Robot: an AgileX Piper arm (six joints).
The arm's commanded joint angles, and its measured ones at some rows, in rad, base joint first. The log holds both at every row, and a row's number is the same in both.
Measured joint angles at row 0:
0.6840, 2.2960, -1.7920, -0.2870, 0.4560, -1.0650
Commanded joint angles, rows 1 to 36:
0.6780, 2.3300, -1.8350, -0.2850, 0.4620, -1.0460
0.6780, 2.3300, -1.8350, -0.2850, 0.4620, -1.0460
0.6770, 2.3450, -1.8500, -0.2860, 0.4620, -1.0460
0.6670, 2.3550, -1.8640, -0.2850, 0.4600, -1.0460
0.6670, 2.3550, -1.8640, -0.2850, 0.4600, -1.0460
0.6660, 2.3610, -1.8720, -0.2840, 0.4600, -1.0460
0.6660, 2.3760, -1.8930, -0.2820, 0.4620, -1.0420
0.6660, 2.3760, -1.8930, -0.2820, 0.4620, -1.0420
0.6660, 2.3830, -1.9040, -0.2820, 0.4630, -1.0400
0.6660, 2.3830, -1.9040, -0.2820, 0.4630, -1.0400
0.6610, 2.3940, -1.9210, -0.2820, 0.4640, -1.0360
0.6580, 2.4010, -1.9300, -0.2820, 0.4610, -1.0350
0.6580, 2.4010, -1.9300, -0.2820, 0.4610, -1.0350
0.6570, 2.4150, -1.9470, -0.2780, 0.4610, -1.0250
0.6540, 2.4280, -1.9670, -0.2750, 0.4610, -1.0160
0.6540, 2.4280, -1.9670, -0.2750, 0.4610, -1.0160
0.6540, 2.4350, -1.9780, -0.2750, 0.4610, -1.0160
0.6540, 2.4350, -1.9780, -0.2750, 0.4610, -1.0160
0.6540, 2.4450, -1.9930, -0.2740, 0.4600, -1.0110
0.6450, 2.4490, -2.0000, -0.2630, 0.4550, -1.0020
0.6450, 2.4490, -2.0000, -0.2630, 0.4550, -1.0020
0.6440, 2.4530, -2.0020, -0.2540, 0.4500, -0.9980
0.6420, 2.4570, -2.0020, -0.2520, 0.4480, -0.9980
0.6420, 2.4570, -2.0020, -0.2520, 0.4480, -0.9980
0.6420, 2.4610, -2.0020, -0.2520, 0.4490, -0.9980
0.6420, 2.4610, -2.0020, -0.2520, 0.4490, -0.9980
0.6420, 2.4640, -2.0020, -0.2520, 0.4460, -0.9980
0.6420, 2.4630, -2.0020, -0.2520, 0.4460, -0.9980
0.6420, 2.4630, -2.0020, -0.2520, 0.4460, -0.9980
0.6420, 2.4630, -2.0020, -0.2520, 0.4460, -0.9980
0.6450, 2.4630, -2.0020, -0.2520, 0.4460, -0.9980
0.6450, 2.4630, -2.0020, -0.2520, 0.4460, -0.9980
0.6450, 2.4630, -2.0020, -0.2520, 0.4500, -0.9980
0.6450, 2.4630, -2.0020, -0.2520, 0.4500, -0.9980
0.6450, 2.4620, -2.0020, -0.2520, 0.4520, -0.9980
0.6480, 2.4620, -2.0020, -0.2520, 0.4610, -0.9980
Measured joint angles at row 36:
0.6520, 2.4640, -1.9960, -0.2280, 0.5100, -1.0030
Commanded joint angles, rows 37 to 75:
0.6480, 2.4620, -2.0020, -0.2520, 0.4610, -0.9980
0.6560, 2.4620, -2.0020, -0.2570, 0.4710, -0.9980
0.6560, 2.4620, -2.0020, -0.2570, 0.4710, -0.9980
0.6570, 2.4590, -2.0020, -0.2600, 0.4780, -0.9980
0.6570, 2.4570, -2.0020, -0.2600, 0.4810, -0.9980
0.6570, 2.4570, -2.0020, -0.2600, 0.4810, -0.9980
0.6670, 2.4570, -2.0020, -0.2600, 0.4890, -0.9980
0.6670, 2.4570, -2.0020, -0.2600, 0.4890, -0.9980
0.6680, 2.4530, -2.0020, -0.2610, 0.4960, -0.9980
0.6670, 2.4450, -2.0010, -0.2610, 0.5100, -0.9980
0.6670, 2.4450, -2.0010, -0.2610, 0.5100, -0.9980
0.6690, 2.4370, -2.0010, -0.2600, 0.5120, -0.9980
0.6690, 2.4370, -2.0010, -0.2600, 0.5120, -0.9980
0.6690, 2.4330, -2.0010, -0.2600, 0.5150, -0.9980
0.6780, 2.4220, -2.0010, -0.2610, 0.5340, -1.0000
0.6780, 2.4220, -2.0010, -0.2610, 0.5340, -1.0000
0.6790, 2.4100, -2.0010, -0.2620, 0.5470, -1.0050
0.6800, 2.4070, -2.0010, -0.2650, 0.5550, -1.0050
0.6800, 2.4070, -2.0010, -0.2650, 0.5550, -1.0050
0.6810, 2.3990, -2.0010, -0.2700, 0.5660, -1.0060
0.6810, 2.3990, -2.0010, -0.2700, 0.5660, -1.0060
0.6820, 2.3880, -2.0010, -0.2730, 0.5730, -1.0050
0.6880, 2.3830, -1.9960, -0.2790, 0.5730, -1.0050
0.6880, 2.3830, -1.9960, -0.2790, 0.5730, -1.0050
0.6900, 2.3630, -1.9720, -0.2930, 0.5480, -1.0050
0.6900, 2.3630, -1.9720, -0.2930, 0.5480, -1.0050
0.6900, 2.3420, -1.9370, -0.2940, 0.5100, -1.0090
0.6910, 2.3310, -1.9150, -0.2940, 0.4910, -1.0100
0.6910, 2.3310, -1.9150, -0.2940, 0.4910, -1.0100
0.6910, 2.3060, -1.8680, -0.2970, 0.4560, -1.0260
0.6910, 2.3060, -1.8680, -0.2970, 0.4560, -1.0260
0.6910, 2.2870, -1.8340, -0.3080, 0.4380, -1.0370
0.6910, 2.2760, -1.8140, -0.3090, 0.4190, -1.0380
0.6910, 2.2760, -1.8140, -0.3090, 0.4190, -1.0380
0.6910, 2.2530, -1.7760, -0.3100, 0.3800, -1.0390
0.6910, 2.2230, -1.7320, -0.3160, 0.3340, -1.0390
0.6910, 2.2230, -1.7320, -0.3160, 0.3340, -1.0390
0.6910, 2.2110, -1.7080, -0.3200, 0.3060, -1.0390
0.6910, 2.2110, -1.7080, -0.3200, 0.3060, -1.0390
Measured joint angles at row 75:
0.6920, 2.2780, -1.7460, -0.2810, 0.4340, -1.0240
